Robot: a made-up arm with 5 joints.
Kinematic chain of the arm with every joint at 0, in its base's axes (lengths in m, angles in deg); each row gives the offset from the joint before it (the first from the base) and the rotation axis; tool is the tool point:
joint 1: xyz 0 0 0.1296 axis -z
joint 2: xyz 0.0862 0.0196 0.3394 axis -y
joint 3: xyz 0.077 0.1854 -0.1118 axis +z
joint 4: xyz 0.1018 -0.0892 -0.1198 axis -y
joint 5: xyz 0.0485 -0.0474 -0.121 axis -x
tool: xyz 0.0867 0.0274 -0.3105
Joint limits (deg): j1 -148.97..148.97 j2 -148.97..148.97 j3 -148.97..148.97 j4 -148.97..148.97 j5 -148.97..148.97
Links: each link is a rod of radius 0.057 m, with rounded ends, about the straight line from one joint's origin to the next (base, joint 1, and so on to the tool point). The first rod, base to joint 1, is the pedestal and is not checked.
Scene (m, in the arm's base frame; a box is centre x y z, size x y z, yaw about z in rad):
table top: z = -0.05
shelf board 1: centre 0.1 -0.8 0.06 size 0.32 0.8 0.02 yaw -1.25
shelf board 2: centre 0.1 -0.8 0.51 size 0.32 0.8 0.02 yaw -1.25
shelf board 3: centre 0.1 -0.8 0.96 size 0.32 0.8 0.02 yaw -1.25
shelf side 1: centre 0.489 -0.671 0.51 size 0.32 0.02 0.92 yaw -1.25
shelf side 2: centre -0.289 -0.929 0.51 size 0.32 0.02 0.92 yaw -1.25
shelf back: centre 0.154 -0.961 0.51 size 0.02 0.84 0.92 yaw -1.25
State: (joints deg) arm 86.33 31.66 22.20 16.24 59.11
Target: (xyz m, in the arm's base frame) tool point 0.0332 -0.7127 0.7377
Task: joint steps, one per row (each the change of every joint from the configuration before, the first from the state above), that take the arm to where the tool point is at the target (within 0.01 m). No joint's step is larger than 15 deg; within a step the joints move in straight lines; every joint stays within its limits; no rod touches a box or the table.
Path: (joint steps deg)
1: -5.35 -2.98 -8.35 2.42 11.24
2: -5.35 -2.97 -8.35 2.43 11.25
3: -5.35 -2.98 -8.35 2.42 11.24
4: -5.35 -2.98 -8.35 2.42 11.24
5: 2.57 14.15 7.32 3.88 -1.29
6: 2.57 14.14 7.31 3.88 -1.30
7: 2.58 14.14 7.32 3.87 -1.30
8: 5.82 -2.00 6.81 -4.86 -14.89
9: 5.82 -2.01 6.80 -4.87 -14.89

